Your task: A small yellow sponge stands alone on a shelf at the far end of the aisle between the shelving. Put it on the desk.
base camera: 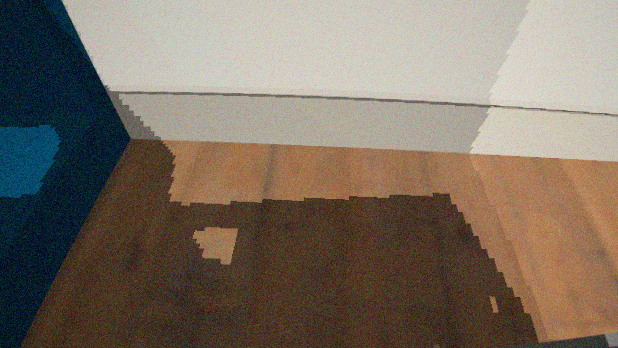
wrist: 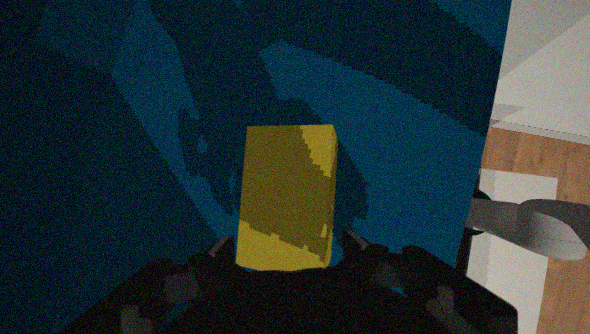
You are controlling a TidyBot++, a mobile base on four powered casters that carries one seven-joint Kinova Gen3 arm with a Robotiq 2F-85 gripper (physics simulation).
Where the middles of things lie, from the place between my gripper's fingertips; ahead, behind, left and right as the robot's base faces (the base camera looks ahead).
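Scene:
There's a yellow sponge (wrist: 286, 216) here, and my hand is 40 mm short of it.

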